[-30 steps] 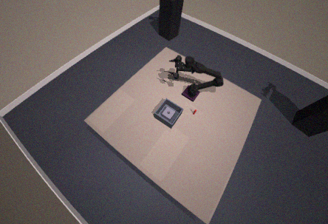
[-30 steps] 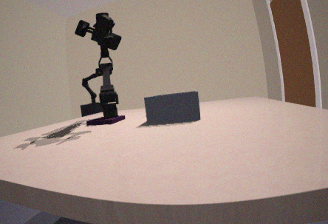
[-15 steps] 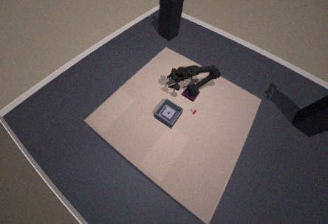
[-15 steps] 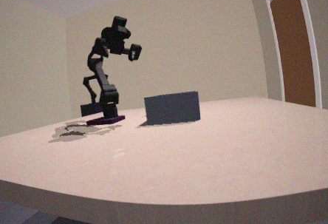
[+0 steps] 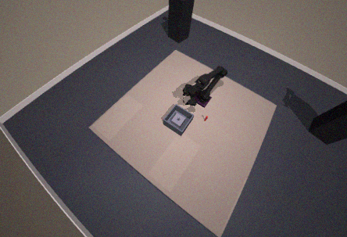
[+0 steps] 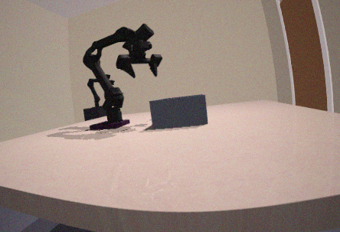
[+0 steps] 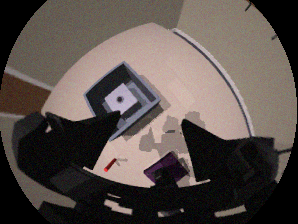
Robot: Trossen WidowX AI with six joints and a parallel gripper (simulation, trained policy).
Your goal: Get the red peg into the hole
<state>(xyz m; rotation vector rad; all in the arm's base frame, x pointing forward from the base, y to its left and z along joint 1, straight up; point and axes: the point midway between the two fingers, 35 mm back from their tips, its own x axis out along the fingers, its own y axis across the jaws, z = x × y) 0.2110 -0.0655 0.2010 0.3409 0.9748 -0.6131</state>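
Right now my gripper tip is 22 cm to the right of the red peg, 15 cm above it and 8 cm past it. Also, from my gripper tip: grey-blue box: 16 cm below, 11 cm ahead, 5 cm to the left.
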